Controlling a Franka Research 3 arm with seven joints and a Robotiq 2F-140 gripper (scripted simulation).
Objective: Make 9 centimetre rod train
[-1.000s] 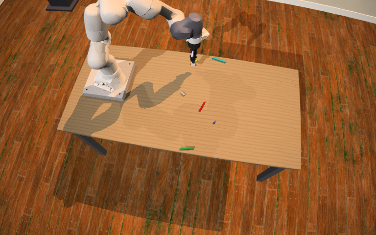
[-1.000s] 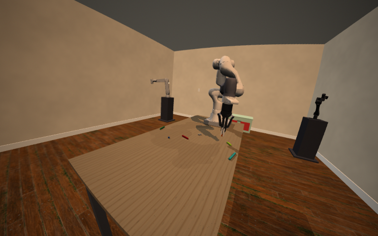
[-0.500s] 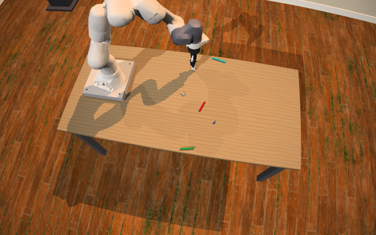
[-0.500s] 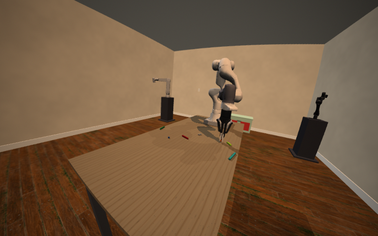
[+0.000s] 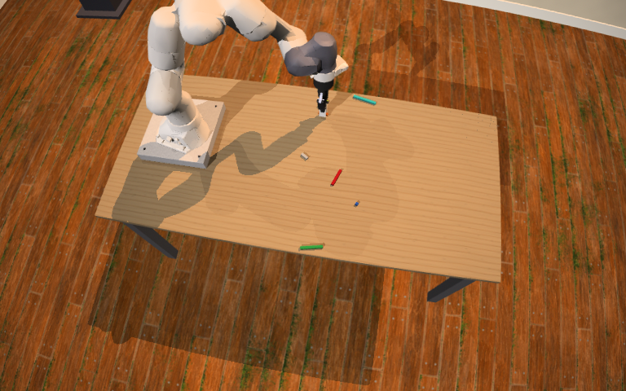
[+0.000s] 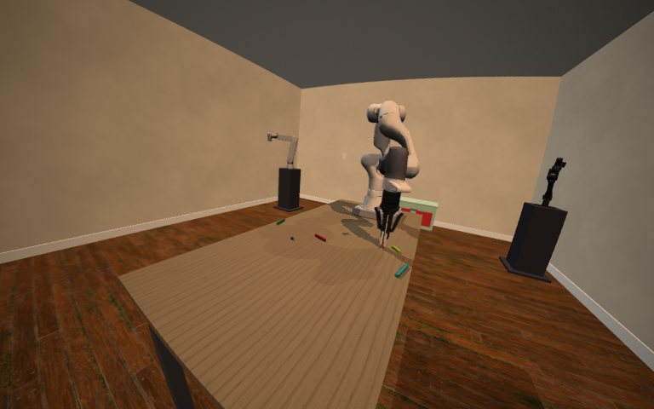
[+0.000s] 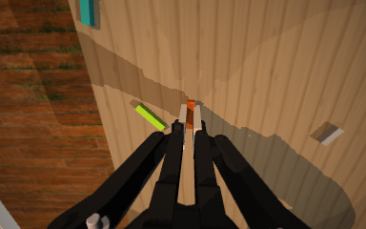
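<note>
My hand is 30 mm above the orange rod. From my hand the other things lie so: grey rod (40 mm behind, 200 mm to the right, 40 mm below); then lime rod (10 mm behind, 60 mm to the left, 40 mm below); then turquoise rod (160 mm ahead, 110 mm to the left, 40 mm below).
</note>
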